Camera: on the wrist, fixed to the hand. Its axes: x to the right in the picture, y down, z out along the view.
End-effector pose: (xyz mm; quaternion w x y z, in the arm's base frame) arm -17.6 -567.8 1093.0 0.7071 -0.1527 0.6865 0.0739
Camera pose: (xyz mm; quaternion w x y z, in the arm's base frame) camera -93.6 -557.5 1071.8 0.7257 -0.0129 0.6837 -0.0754
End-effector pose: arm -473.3 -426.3 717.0 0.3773 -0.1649 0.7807 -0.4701
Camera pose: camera -532.0 -376.1 697.8 0.3994 -0.0944 0.6656 -0.6234
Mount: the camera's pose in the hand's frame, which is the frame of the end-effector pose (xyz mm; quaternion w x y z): 16.4 36.0 -69.0 0.9789 0.2040 -0.0023 -0.0114
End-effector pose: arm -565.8 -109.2 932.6 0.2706 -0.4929 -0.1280 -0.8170
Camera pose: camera -602.2 -176.8 911.7 0.3558 -0.4277 -0.2982 -0.7756
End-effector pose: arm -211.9 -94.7 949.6 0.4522 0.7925 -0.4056 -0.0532
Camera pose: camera -191.3 -69.0 1022.0 0.2795 0.8726 -0.3999 0.0237
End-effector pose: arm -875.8 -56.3 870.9 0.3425 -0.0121 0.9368 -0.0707
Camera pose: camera -931.8 -13.3 907.5 0.3391 0.0472 0.9017 -0.2642
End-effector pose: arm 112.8 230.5 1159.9 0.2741 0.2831 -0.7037 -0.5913
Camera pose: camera 148.5 177.0 1206.7 0.2022 0.3397 -0.8068 -0.4390
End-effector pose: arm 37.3 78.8 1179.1 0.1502 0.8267 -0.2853 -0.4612
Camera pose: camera 90.6 39.3 1222.9 0.0275 -0.8421 0.3643 0.3969
